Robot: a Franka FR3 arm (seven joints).
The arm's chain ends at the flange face. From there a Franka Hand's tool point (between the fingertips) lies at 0.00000 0.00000 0.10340 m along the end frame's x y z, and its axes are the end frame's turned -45 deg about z.
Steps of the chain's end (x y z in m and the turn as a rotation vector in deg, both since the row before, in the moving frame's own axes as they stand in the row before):
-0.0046 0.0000 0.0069 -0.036 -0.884 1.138
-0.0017 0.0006 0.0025 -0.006 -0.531 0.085
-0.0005 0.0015 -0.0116 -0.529 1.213 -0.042
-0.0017 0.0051 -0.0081 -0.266 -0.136 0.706
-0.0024 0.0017 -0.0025 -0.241 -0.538 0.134
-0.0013 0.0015 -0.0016 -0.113 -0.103 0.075
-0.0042 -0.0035 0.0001 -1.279 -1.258 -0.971
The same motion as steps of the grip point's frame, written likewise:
-0.0044 -0.0043 0.0069 0.600 -0.651 1.138
-0.0023 -0.0014 0.0025 0.371 -0.380 0.085
-0.0005 0.0029 -0.0116 -1.232 0.484 -0.042
-0.0053 0.0026 -0.0081 -0.092 -0.284 0.706
-0.0039 -0.0009 -0.0025 0.210 -0.551 0.134
-0.0023 0.0002 -0.0016 -0.007 -0.153 0.075
-0.0037 -0.0054 0.0000 -0.015 -1.794 -0.971

